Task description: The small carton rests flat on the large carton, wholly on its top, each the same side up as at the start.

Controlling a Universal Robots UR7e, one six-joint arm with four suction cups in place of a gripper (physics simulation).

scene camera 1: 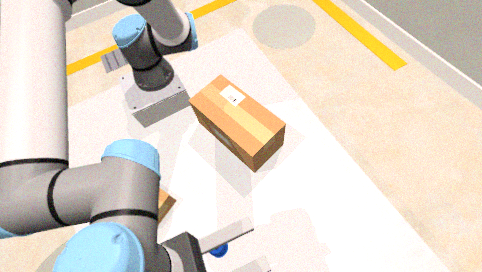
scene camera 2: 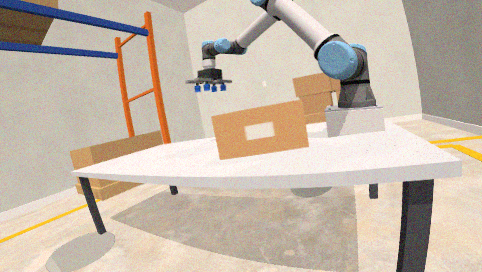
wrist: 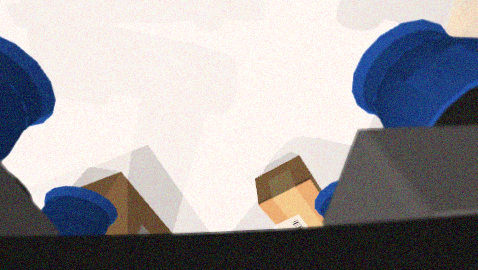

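Where they show: hand, its tool point: (scene camera 2: 210,91) (wrist: 211,154); arm's base, origin of its link: (scene camera 1: 155,77) (scene camera 2: 356,106).
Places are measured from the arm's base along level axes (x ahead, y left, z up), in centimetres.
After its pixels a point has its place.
Note:
The large carton (scene camera 1: 237,117) @[x 35.4, y 20.6, z 5.7 cm] (scene camera 2: 261,130) @[x 29.5, y 27.6, z -1.8 cm] (wrist: 125,205) @[x 45.1, y 17.5, z -4.3 cm] stands on the white table with a taped, labelled top. The small carton (scene camera 1: 164,202) @[x 48.1, y -10.8, z -2.6 cm] (wrist: 290,190) @[x 50.1, y -14.3, z -1.8 cm] lies apart from it on the table; the arm covers most of it in scene camera 1, its label partly shows in the wrist view, and it does not show in scene camera 2. My suction gripper (scene camera 1: 218,249) (scene camera 2: 210,88) @[x 73.4, y -3.7, z 20.7 cm] is open and holds nothing. It hangs high above the far end of the table, away from both cartons, with its blue cups pointing down.
The white table (scene camera 1: 350,200) @[x 70.8, y 42.5, z -9.4 cm] (scene camera 2: 280,172) @[x 16.8, y 45.9, z -9.4 cm] carries the arm's grey base block (scene camera 1: 162,107) @[x 13.0, y -1.8, z -2.9 cm] (scene camera 2: 355,122) @[x 1.2, y 8.2, z -5.3 cm] beside the large carton. More cartons (scene camera 2: 315,95) stand behind the table. An orange and blue rack (scene camera 2: 157,85) and stacked cartons (scene camera 2: 120,152) are at the left in scene camera 2.

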